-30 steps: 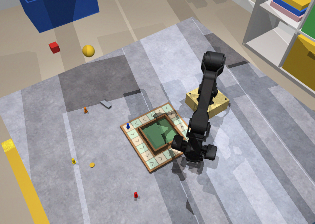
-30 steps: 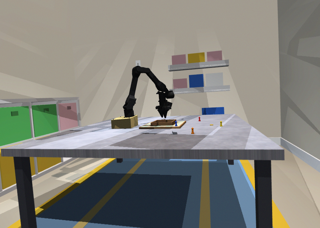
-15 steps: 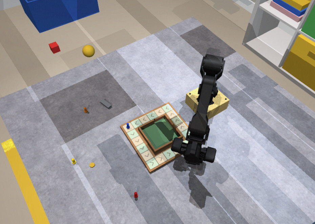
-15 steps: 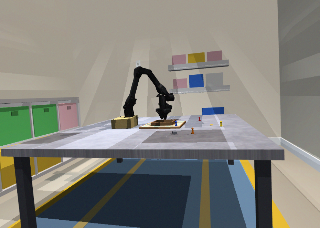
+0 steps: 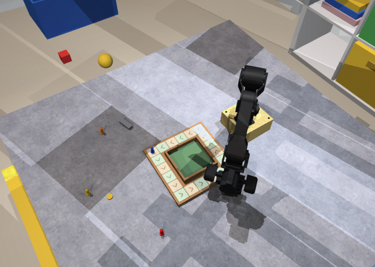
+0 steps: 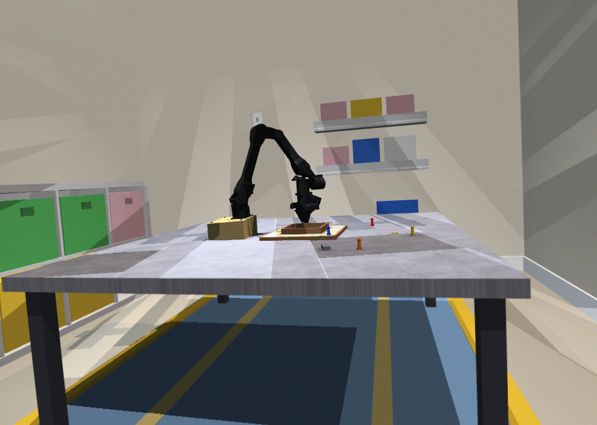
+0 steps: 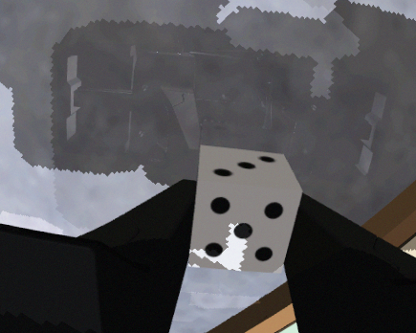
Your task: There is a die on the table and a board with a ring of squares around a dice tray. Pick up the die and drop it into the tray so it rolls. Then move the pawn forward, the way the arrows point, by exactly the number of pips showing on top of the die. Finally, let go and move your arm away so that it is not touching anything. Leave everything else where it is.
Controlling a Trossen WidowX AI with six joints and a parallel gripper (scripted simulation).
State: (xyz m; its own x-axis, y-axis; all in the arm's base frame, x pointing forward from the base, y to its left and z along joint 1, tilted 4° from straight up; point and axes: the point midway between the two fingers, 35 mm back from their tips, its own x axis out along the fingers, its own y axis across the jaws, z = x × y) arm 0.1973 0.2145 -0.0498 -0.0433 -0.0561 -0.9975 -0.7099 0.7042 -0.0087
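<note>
The blue pawn lies 190 mm ahead of my gripper tip, 280 mm to the right of it and 20 mm above it. The rest, counted from my gripper tip: white die (right at my gripper tip); then red pawn (290 mm ahead, 40 mm to the left); then green dice tray (70 mm ahead, 180 mm to the right).
</note>
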